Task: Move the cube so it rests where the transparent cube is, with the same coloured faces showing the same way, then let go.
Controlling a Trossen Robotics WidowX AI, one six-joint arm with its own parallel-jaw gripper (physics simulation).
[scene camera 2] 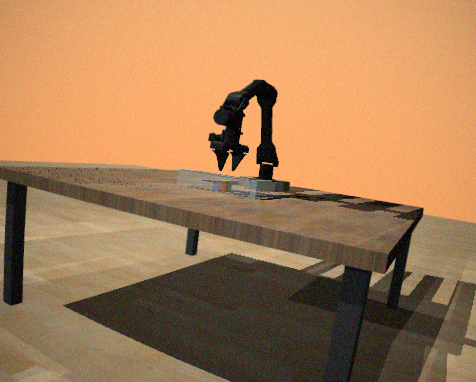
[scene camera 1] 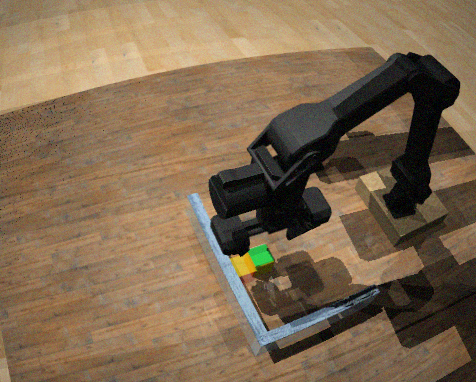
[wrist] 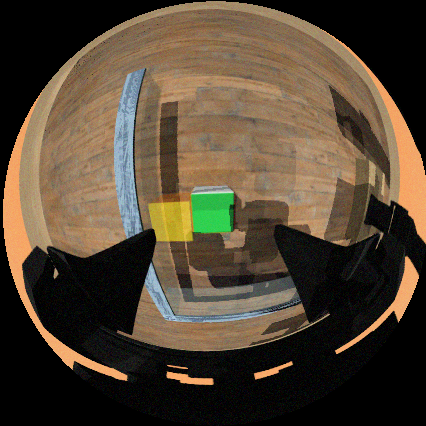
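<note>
The solid cube stands flat on the table, green face up. A thin white strip shows along its far side in the wrist view. The transparent cube, yellow on top, is directly beside it on the side towards the long wall; their near edges look touching or nearly so. In scene camera 2 they are small coloured patches, too small to tell apart. My gripper is wide open and empty, pointing down above the table; its fingertips are hidden in scene camera 1.
A low blue-topped wall runs along the transparent cube's outer side. A second low wall meets it at a corner. The arm's base block stands on the table. Arm shadows lie around the cubes.
</note>
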